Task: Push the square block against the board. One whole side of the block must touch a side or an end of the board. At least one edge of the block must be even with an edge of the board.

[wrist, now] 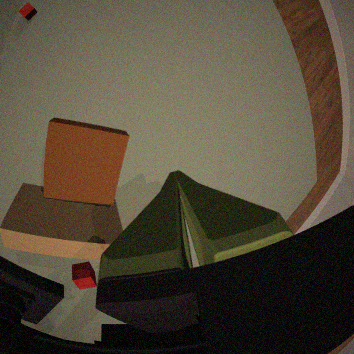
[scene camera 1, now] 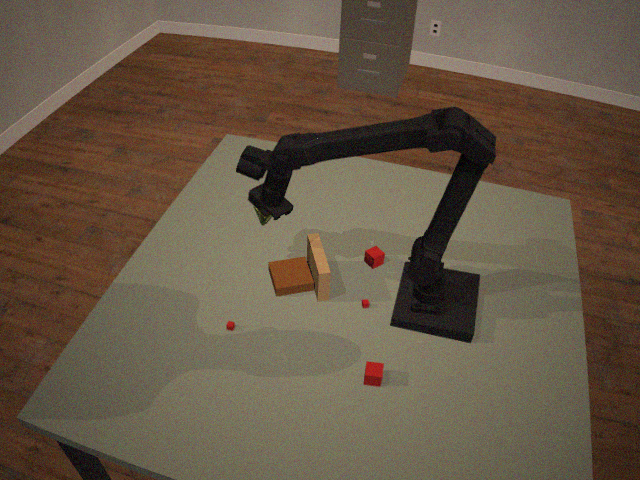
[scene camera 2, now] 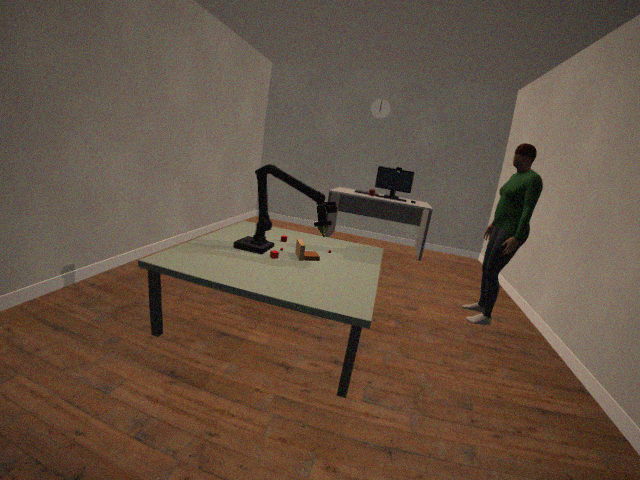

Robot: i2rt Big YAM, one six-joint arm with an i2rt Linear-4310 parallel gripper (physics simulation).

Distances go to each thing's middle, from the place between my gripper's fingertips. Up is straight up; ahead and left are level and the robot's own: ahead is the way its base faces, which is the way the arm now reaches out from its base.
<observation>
I see the square block (scene camera 1: 290,276) 8 cm behind my hand, 2 cm to the left of it and 15 cm below it. Also, from my hand: tan board (scene camera 1: 316,259) (15 cm behind, 1 cm to the left, 12 cm below).
</observation>
